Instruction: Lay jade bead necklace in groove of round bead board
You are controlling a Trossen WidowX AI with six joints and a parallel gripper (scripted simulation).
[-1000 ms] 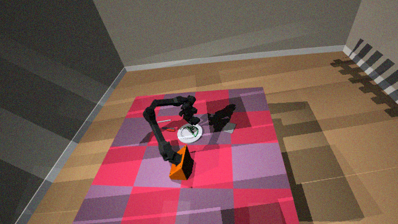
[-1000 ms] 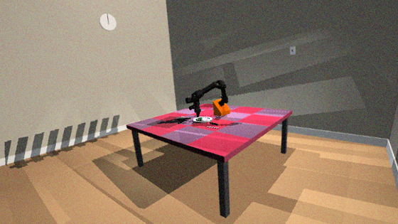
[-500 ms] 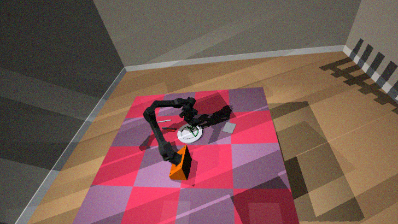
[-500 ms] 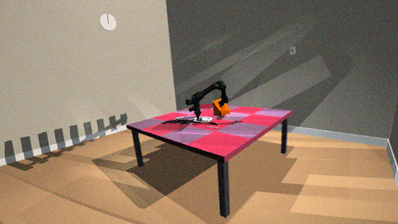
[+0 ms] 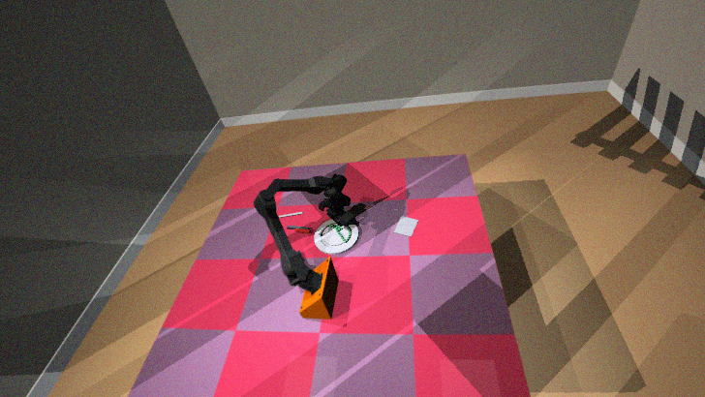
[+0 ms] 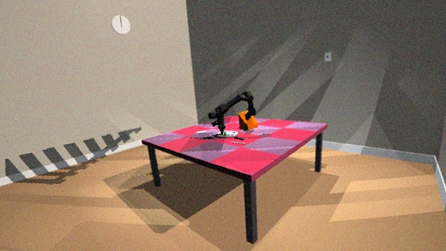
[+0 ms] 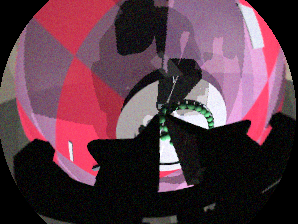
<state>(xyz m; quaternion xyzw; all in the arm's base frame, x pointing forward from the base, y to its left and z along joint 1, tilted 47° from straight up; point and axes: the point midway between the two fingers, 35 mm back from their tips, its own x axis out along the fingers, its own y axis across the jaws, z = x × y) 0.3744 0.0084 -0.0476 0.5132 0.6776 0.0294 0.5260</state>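
Now: the round white bead board 6 cm behind my gripper tip, 1 cm to the left of it and 1 cm below it. Round my gripper tip: red-handled tool 19 cm to the left, 1 cm below, 1 cm behind; then flat grey pad 30 cm to the right, 2 cm behind, 1 cm below; then thin white rod 26 cm to the left, 10 cm ahead, 1 cm below.
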